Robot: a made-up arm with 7 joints. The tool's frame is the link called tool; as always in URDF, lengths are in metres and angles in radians. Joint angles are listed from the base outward.
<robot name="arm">
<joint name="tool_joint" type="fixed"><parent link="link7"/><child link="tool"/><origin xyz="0 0 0"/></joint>
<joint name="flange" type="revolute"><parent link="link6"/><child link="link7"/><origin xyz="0 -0.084 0" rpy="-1.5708 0 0"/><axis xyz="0 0 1"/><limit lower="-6.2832" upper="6.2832"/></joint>
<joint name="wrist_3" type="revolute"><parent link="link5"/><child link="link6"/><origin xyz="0 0 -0.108" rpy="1.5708 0 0"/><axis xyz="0 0 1"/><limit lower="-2.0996" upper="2.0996"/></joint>
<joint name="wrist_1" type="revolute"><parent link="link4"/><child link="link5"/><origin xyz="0 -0.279 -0.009" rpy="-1.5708 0 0"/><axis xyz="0 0 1"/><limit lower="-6.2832" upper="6.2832"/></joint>
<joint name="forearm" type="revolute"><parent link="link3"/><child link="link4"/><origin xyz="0 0.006 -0.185" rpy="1.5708 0 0"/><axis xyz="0 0 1"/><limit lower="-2.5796" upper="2.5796"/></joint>
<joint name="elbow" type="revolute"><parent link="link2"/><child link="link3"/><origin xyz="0 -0.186 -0.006" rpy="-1.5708 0 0"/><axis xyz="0 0 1"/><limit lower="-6.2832" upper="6.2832"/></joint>
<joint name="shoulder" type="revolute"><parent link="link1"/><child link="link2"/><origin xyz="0 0.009 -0.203" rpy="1.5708 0 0"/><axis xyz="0 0 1"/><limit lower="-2.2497" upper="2.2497"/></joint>
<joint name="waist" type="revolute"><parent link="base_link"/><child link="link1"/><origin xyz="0 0 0.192" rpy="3.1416 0 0"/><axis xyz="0 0 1"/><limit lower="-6.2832" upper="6.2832"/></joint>
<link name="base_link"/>
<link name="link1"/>
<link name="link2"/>
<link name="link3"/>
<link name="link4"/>
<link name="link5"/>
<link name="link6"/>
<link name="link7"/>
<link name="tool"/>
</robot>
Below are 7 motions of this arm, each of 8 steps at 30 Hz.
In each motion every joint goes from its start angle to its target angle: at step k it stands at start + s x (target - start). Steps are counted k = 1, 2, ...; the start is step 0. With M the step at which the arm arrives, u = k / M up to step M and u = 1 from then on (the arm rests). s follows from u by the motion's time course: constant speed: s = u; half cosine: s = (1 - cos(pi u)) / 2; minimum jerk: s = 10 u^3 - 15 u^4 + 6 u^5.
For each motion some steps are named. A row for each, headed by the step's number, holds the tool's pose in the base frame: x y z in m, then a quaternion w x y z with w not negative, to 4 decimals.
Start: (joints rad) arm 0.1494 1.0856 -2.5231 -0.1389 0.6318 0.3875 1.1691
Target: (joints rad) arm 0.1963 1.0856 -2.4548 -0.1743 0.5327 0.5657 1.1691
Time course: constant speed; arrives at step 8
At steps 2, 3, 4, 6, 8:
2: 0.7503 -0.1324 0.7371 0.0966 -0.7914 -0.3252 0.5085
3: 0.7492 -0.1369 0.7362 0.0915 -0.7907 -0.3291 0.5080
4: 0.7480 -0.1414 0.7353 0.0864 -0.7901 -0.3330 0.5073
6: 0.7452 -0.1505 0.7337 0.0761 -0.7889 -0.3405 0.5058
8: 0.7422 -0.1597 0.7321 0.0658 -0.7878 -0.3479 0.5040

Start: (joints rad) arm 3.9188 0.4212 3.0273 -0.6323 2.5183 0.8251 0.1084
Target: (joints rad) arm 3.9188 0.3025 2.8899 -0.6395 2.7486 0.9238 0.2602
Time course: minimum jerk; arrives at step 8
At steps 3, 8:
3: -0.4376 0.3193 0.9272 0.7334 -0.0566 0.6399 -0.2224
8: -0.4149 0.2653 0.9624 0.7669 0.0211 0.6282 -0.1296

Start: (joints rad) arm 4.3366 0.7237 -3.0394 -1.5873 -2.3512 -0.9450 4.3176
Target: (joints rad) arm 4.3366 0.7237 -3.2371 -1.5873 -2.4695 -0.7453 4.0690
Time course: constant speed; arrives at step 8
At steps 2, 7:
2: -0.2421 0.5539 0.4099 0.3463 -0.2712 0.6442 -0.6257
7: -0.2851 0.5355 0.4079 0.2593 -0.3445 0.5908 -0.6820

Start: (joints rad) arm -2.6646 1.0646 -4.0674 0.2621 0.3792 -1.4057 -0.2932
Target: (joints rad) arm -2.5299 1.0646 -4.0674 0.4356 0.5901 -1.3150 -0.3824
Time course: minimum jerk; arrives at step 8
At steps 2, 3, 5, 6, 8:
2: -0.5700 0.3678 0.7800 0.3732 0.4462 0.2265 0.7812
3: -0.5521 0.3902 0.7852 0.4010 0.4622 0.2070 0.7634
5: -0.4998 0.4446 0.7981 0.4703 0.5004 0.1545 0.7103
6: -0.4778 0.4636 0.8027 0.4953 0.5135 0.1340 0.6878
8: -0.4641 0.4745 0.8054 0.5099 0.5210 0.1216 0.6736

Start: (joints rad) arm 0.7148 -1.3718 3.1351 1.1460 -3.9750 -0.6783 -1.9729
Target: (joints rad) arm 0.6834 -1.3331 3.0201 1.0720 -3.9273 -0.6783 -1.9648
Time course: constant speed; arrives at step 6
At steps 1, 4, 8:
1: -0.4917 0.3569 0.0878 0.9611 -0.1689 0.1955 -0.0974
4: -0.5261 0.3432 0.1110 0.9561 -0.1736 0.2262 -0.0674
8: -0.5480 0.3335 0.1278 0.9517 -0.1763 0.2467 -0.0479

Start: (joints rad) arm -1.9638 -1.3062 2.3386 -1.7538 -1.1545 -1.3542 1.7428
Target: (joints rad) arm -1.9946 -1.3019 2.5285 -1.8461 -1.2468 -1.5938 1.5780
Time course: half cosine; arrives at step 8
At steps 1, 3, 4, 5, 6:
1: -0.2258 -0.3102 0.6659 0.6750 -0.2951 0.3037 -0.6042
3: -0.2131 -0.2970 0.6744 0.6569 -0.3114 0.2701 -0.6313
4: -0.2039 -0.2878 0.6800 0.6441 -0.3226 0.2455 -0.6487
5: -0.1943 -0.2787 0.6852 0.6312 -0.3335 0.2202 -0.6647
6: -0.1861 -0.2711 0.6894 0.6204 -0.3425 0.1983 -0.6772

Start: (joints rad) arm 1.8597 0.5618 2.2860 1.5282 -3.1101 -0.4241 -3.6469
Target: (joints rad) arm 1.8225 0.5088 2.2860 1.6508 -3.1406 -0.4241 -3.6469
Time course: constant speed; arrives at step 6
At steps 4, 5, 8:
4: -0.3121 0.2004 0.8282 0.6097 0.3204 0.5937 -0.4161
5: -0.3106 0.2057 0.8186 0.6151 0.3126 0.5868 -0.4238
8: -0.3092 0.2107 0.8088 0.6204 0.3048 0.5798 -0.4314

